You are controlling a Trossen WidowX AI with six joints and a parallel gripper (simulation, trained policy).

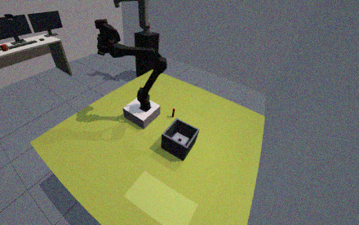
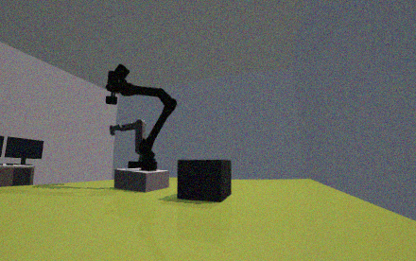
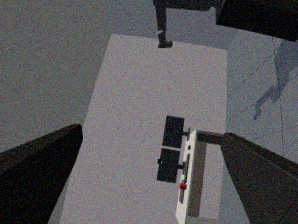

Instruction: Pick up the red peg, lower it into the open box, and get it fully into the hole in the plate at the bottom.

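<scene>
My gripper tip is now 46 cm short of the red peg, 13 cm to the right of it and 51 cm above it.
</scene>
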